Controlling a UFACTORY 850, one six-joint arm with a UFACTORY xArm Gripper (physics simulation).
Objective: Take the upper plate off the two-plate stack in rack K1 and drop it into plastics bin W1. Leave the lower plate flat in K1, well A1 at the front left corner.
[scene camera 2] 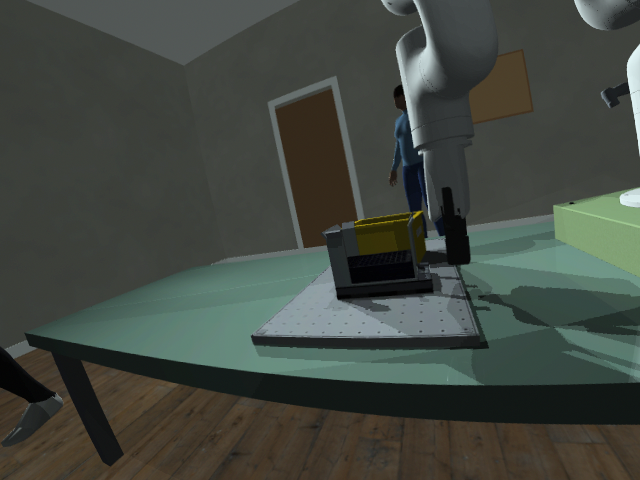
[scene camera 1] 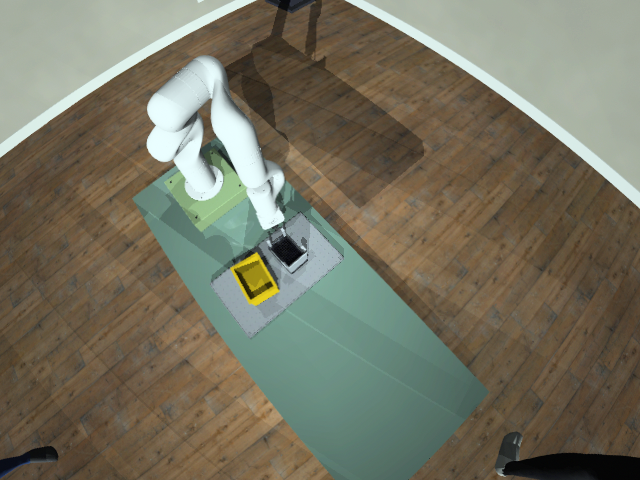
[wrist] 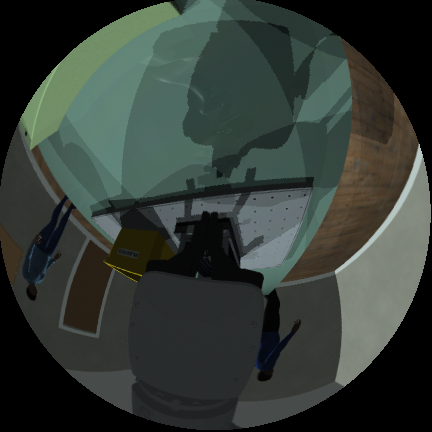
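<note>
Rack K1 (scene camera 1: 297,267) (scene camera 2: 338,260) is a grey holder with upright corner posts. Black plates with small wells (scene camera 1: 287,250) (scene camera 2: 382,259) lie level inside it; the seam between upper and lower plate cannot be made out. Plastics bin W1 (scene camera 1: 264,296) (scene camera 2: 382,237) (wrist: 140,245) is yellow, open-topped and labelled, beside the rack; no plate shows inside. My gripper (scene camera 2: 459,258) (wrist: 210,219) is shut and empty. It points down beside the rack, on the robot-base side, apart from it. In the wrist view the fingers hide most of the rack; in scene camera 1 the wrist hides the fingertips.
Rack and bin stand on a grey perforated board (scene camera 1: 323,250) (scene camera 2: 289,320) (wrist: 280,245) on the green table (scene camera 1: 372,372) (scene camera 2: 180,330). The arm's light-green base block (scene camera 1: 219,204) (scene camera 2: 594,232) is at one end. People stand beyond the table.
</note>
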